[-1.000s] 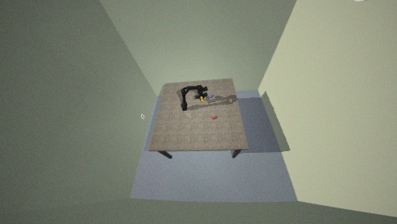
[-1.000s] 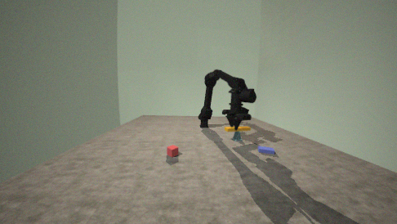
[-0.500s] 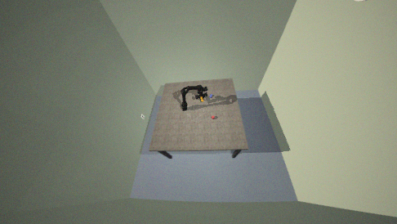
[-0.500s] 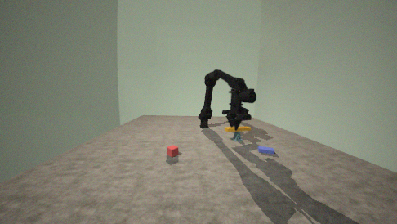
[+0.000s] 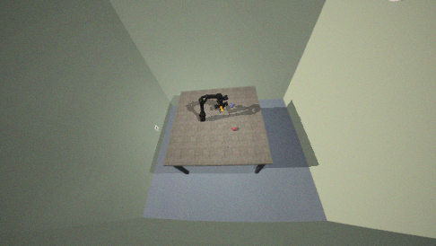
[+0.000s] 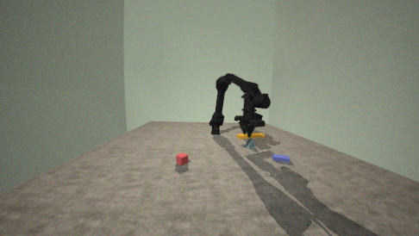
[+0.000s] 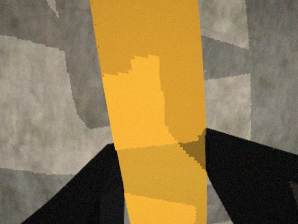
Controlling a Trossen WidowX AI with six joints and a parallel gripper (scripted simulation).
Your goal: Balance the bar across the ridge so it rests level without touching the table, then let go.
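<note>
My gripper tip is 30 mm to the right of the yellow bar and 10 mm past it. From my gripper tip the other things lie so: flat blue block 150 mm ahead, 110 mm to the left, 50 mm below; then red cube 320 mm to the right, 160 mm ahead, 50 mm below.
</note>
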